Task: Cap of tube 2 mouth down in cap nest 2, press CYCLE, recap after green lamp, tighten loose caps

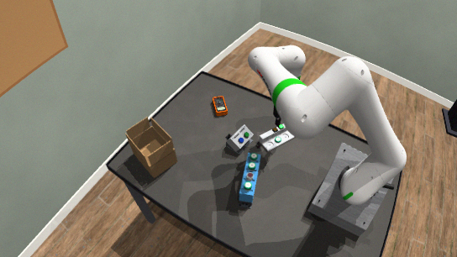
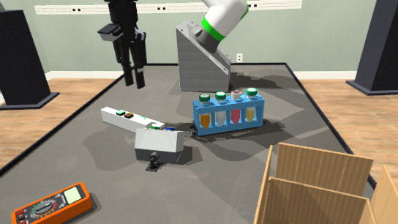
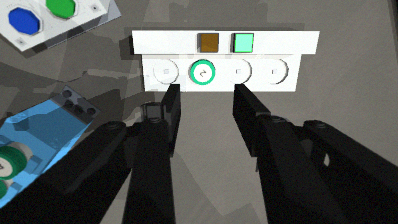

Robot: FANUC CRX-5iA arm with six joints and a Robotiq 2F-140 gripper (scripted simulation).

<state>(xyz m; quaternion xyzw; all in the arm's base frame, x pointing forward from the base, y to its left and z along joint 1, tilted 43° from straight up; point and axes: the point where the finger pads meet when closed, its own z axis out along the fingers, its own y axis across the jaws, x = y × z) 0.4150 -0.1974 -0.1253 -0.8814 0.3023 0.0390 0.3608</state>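
The cap 2 lies 16 cm below my hand. Also, from my hand: blue key 16 cm ahead, 12 cm to the left, 10 cm below; green key 15 cm ahead, 8 cm to the left, 10 cm below; key housing 17 cm ahead, 10 cm to the left, 12 cm below.
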